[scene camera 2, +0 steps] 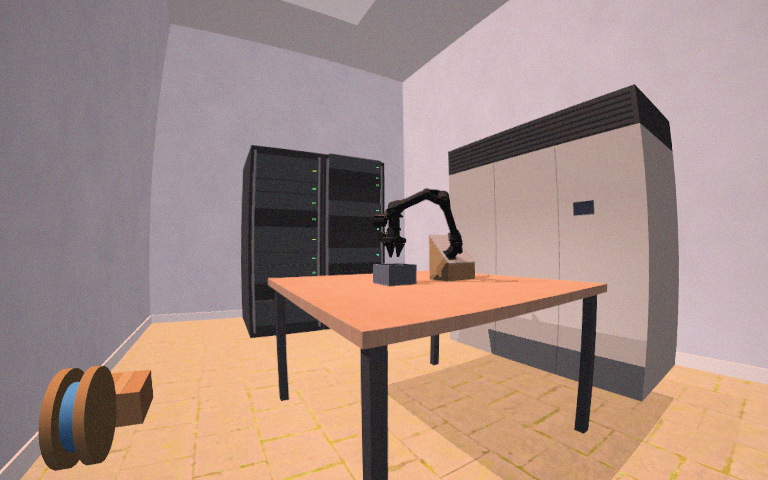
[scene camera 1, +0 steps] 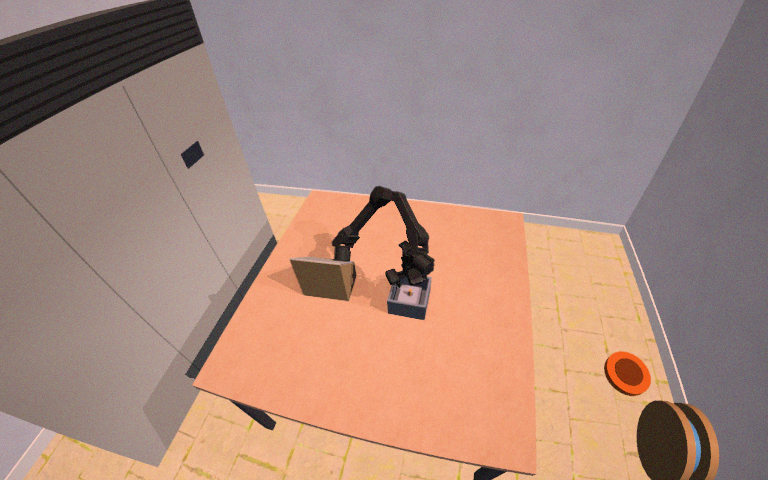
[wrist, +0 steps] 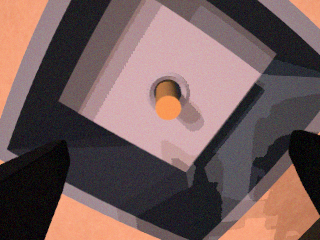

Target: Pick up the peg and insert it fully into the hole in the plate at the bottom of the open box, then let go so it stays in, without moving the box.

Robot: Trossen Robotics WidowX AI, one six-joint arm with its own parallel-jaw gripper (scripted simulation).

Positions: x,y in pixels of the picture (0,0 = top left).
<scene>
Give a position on a peg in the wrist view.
At 168,107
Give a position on a box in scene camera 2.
396,274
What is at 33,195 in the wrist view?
My gripper.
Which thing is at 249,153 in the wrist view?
A box.
</scene>
